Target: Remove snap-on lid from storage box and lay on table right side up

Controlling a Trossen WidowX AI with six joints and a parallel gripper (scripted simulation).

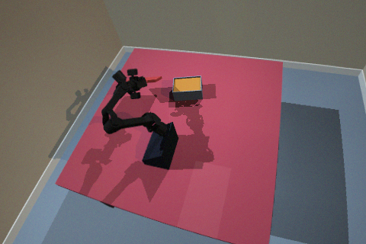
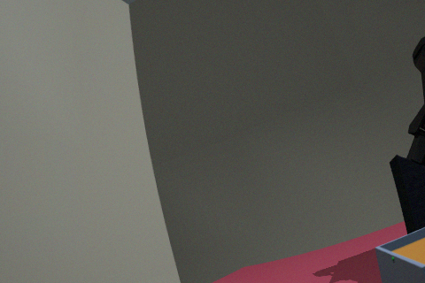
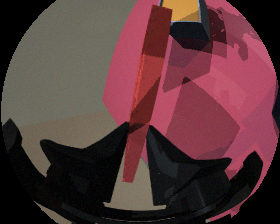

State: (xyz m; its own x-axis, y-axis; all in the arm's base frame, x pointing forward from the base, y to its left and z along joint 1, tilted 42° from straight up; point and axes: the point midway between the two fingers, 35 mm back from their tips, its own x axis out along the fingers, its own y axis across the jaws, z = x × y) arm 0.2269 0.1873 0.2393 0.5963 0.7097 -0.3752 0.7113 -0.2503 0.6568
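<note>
Now: gripper tip 60 mm short of the red lid, 50 mm above it and 20 mm to the right of it. The rest, counted from my gripper tip: storage box 260 mm to the right, 180 mm below, 180 mm ahead.
</note>
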